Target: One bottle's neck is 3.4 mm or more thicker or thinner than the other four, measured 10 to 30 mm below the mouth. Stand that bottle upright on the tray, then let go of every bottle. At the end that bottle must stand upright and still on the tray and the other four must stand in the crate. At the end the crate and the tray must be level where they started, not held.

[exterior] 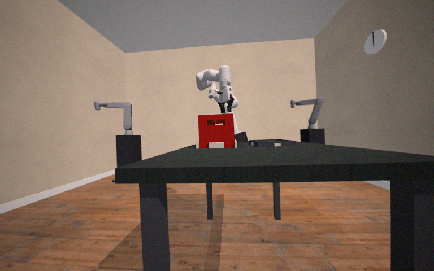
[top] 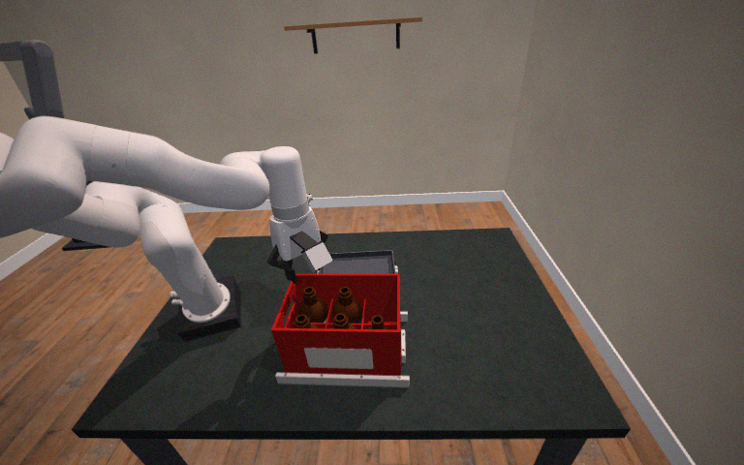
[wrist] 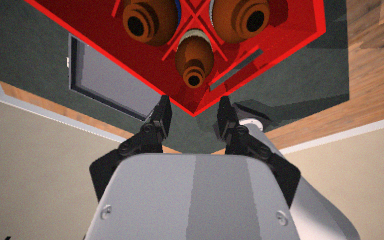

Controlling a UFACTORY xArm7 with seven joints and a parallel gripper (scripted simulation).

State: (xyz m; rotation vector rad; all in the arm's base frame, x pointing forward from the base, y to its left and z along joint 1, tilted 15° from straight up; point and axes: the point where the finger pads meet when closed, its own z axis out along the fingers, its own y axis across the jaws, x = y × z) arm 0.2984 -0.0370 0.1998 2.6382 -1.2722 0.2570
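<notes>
Right now my hand is 80 mm short of the crate, 60 mm to the left of it and 150 mm above it. From my hand the other things lie so: tray (110 mm ahead, 240 mm to the left, 220 mm below).
</notes>
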